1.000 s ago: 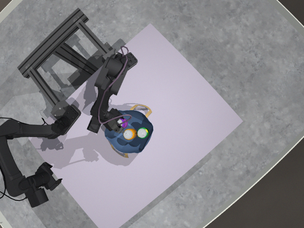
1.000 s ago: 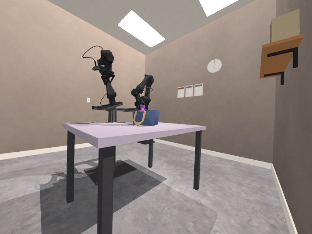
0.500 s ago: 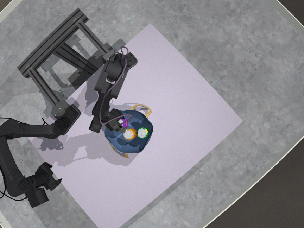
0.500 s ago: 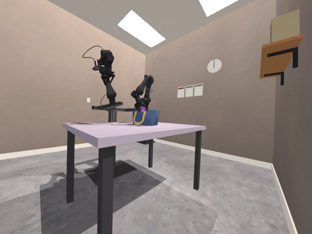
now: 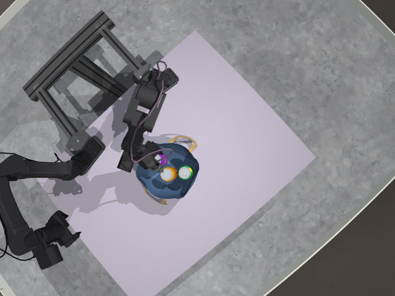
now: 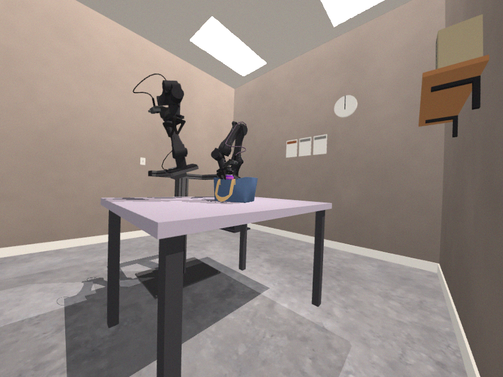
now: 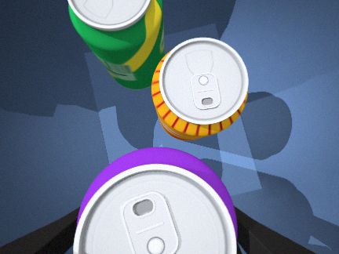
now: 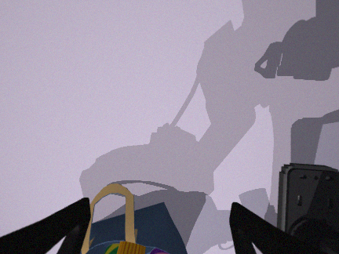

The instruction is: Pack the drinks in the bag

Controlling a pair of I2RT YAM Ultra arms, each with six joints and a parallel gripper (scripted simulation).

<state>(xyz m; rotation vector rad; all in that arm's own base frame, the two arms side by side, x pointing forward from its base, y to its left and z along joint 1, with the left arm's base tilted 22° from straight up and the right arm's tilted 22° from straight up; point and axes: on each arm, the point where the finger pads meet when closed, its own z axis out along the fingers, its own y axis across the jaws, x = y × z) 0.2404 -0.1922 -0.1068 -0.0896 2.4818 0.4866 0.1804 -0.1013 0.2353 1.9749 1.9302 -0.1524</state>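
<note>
My left hand is 8 cm short of the orange can, 6 cm above it and 2 cm to the left of it. From my left hand the other things lie so: purple can (1 cm below); then green can (13 cm ahead, 6 cm below, 5 cm to the left).
</note>
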